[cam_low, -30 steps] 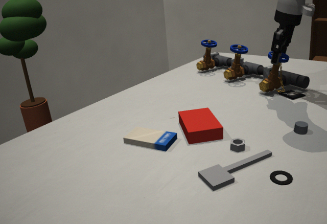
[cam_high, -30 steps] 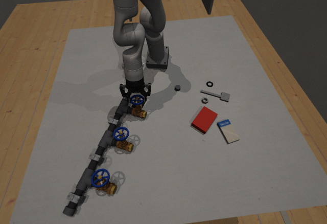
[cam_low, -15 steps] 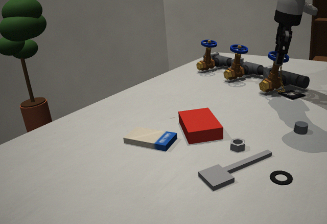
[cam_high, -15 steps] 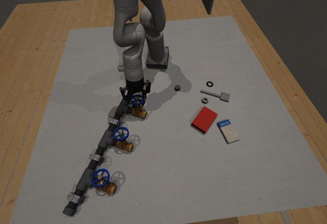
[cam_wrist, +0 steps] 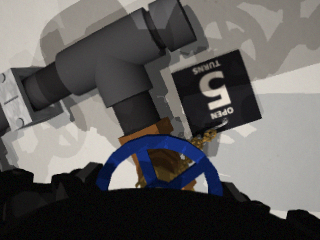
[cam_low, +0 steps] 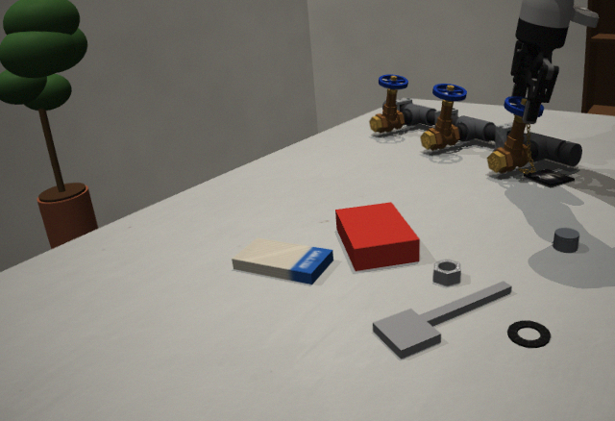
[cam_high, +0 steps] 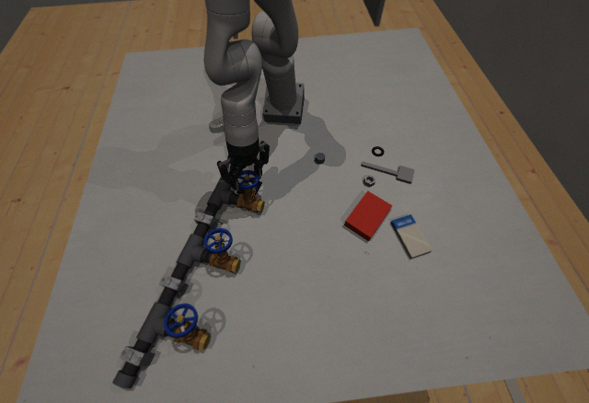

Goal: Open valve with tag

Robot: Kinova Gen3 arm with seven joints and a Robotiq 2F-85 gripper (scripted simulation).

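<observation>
Right now my hand is 12 cm above the black tag and 4 cm past it. The rest, counted from my hand: red block 31 cm to the left, 13 cm ahead, 11 cm below; then small grey cylinder 23 cm to the left, 11 cm below, 10 cm behind; then grey paddle-shaped tool 44 cm to the left, 12 cm below.
</observation>
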